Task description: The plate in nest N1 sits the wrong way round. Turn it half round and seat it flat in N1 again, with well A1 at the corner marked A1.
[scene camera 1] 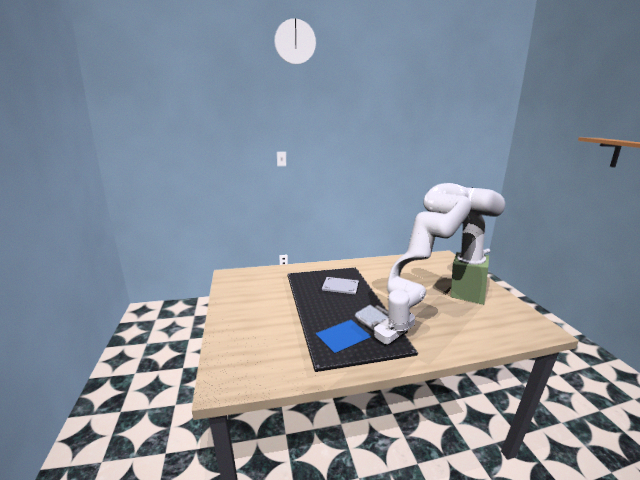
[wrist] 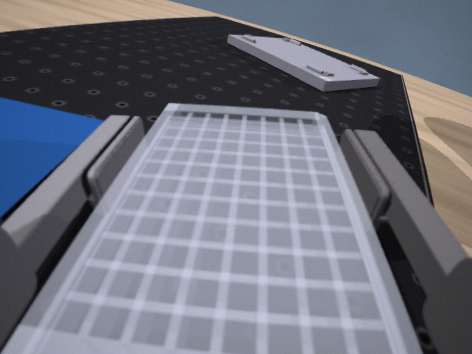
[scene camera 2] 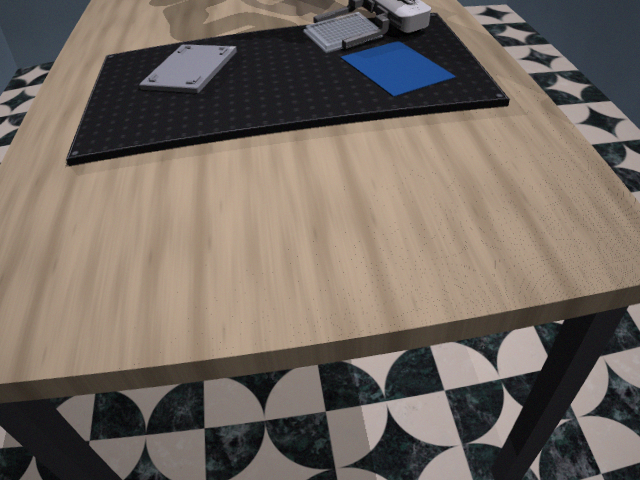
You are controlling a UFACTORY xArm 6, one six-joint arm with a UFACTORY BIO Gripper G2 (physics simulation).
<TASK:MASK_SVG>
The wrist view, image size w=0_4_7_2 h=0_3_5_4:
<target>gripper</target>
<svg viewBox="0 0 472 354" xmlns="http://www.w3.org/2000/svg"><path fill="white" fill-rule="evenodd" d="M344 130L339 146L375 232L378 231L380 225L391 226L427 296L423 305L423 317L438 354L472 354L472 258L470 258L432 204L375 131L354 130L352 132L351 129ZM139 116L135 116L133 119L131 116L109 116L0 227L0 347L34 295L37 286L35 273L81 207L93 206L95 210L145 137L143 121Z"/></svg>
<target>clear well plate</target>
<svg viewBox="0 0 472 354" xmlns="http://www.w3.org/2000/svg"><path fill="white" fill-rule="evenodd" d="M1 353L423 354L375 229L327 117L318 112L176 103L168 103L68 248Z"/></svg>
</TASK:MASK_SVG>
